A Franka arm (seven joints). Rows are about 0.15 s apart.
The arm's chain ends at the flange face. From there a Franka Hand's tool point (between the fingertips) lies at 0.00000 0.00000 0.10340 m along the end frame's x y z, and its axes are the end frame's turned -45 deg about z.
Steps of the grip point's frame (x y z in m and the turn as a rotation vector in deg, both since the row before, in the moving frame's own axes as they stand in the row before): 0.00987, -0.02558, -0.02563, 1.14, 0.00, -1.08; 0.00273, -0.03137, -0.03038, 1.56, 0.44, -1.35; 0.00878, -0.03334, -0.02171, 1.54, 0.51, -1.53; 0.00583, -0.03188, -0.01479, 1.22, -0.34, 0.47; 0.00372, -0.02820, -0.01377, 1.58, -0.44, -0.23; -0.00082, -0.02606, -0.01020, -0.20, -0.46, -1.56; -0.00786, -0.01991, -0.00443, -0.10, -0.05, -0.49
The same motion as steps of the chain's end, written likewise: -0.00964, -0.02363, -0.02561, 0.81, -0.81, -1.08; -0.01879, -0.02158, -0.03034, 1.41, -0.79, -1.35; -0.01602, -0.02719, -0.02167, 1.45, -0.73, -1.53; -0.01643, -0.02553, -0.01476, 0.62, -1.10, 0.47; -0.01473, -0.02112, -0.01373, 0.81, -1.43, -0.23; -0.01869, -0.01869, -0.01020, -0.47, -0.18, -1.56; -0.01970, -0.00871, -0.00443, -0.11, 0.04, -0.49
